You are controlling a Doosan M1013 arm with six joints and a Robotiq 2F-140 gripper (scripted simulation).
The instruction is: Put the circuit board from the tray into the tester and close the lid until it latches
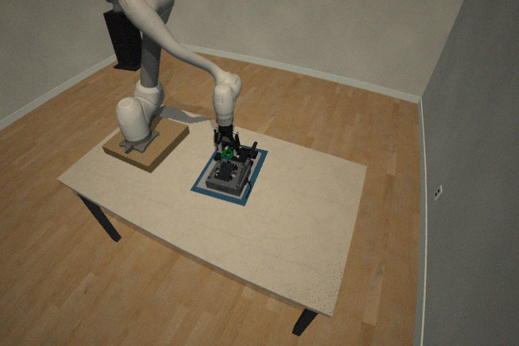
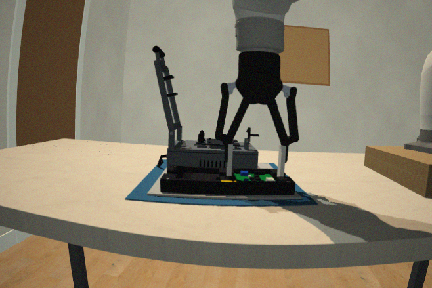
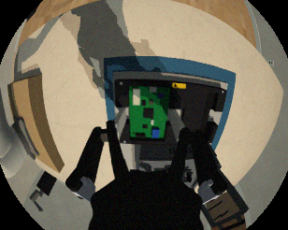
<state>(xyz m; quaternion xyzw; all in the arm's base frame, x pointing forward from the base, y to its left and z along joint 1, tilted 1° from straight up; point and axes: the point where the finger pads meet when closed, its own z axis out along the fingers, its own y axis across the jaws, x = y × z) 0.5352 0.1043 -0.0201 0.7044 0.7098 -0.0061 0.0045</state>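
Now: hand 20 mm above the green circuit board. Round my hand: latch hook: 110 mm to the right, 50 mm above; then grey tester: 90 mm ahead, 130 mm to the right, 70 mm above; then tester lid: 190 mm ahead, 170 mm to the right, 140 mm above.
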